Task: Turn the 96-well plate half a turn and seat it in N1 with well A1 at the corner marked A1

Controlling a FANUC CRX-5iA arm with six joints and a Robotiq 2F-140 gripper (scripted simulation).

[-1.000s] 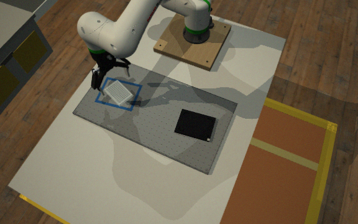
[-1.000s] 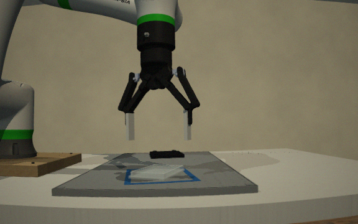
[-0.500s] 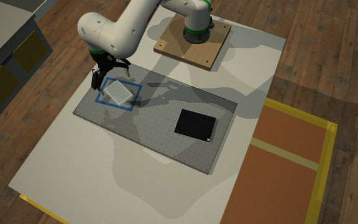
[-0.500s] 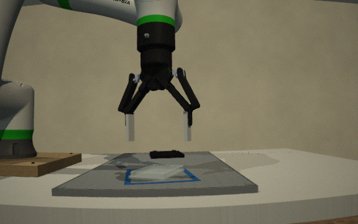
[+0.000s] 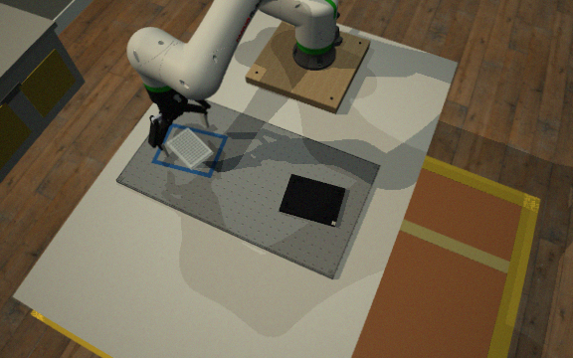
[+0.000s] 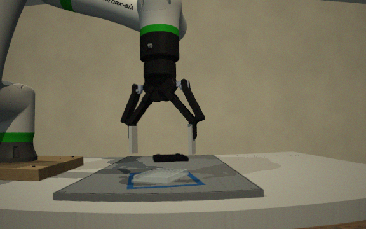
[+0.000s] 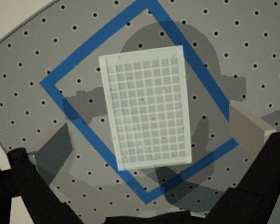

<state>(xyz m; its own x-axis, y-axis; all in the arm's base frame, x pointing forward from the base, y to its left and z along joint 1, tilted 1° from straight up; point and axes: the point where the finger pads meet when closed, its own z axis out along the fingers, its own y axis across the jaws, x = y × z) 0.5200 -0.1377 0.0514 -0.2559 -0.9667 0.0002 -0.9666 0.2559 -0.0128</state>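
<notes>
My gripper is now 6 cm above the 96-well plate. Also, from my hand: A1 mark: 1 cm behind, 49 cm to the left, 5 cm below.
</notes>
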